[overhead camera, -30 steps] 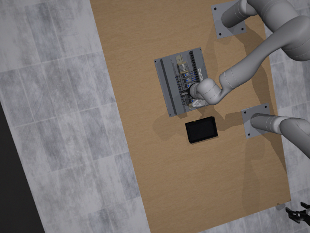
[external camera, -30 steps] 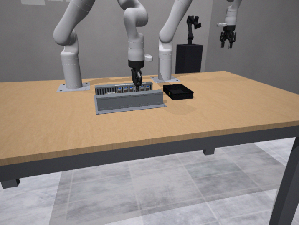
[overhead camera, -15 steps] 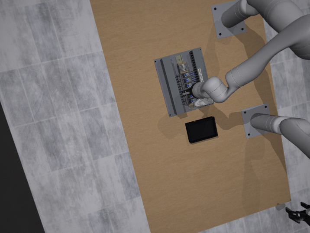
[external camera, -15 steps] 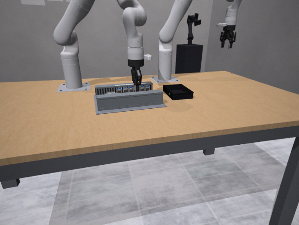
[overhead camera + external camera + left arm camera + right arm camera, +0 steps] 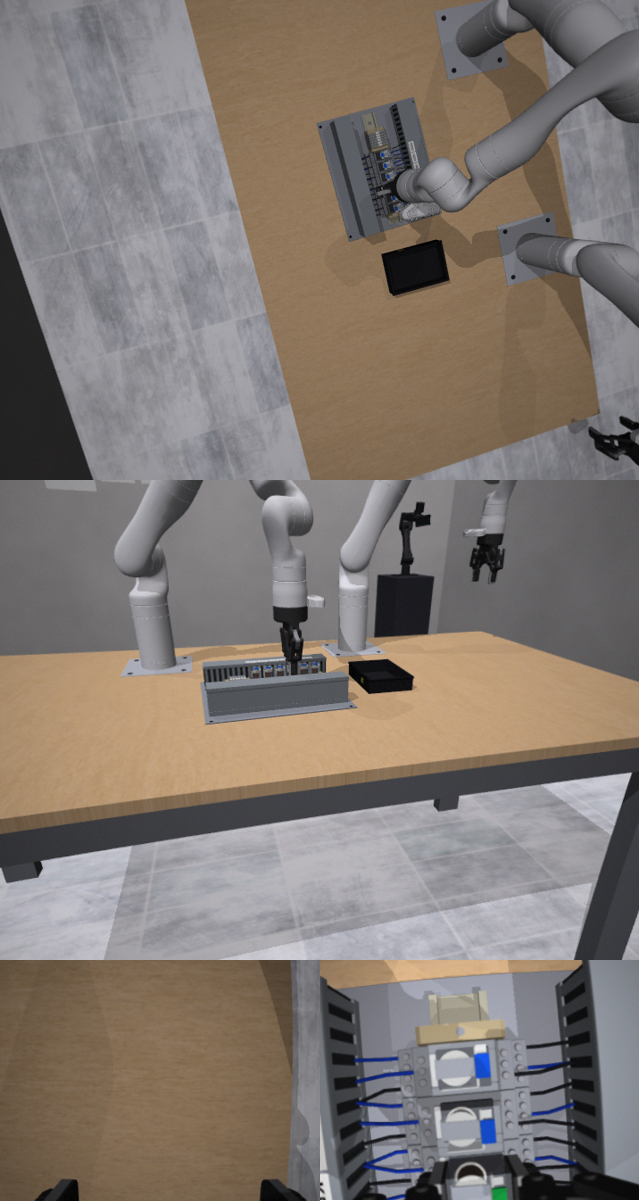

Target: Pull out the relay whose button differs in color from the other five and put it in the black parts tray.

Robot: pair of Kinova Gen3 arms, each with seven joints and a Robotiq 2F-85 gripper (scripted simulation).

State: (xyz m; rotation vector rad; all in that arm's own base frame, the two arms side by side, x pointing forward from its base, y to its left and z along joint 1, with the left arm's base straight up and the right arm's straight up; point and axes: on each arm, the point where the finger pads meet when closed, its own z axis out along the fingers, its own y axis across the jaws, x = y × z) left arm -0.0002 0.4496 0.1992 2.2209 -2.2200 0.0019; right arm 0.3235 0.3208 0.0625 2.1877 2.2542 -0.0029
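My right hand is 50 mm to the left of the relay panel, 30 mm above it and 10 mm past it. Round my right hand: green-button relay (10 mm below); then black parts tray (230 mm to the left, 50 mm below, 10 mm behind).
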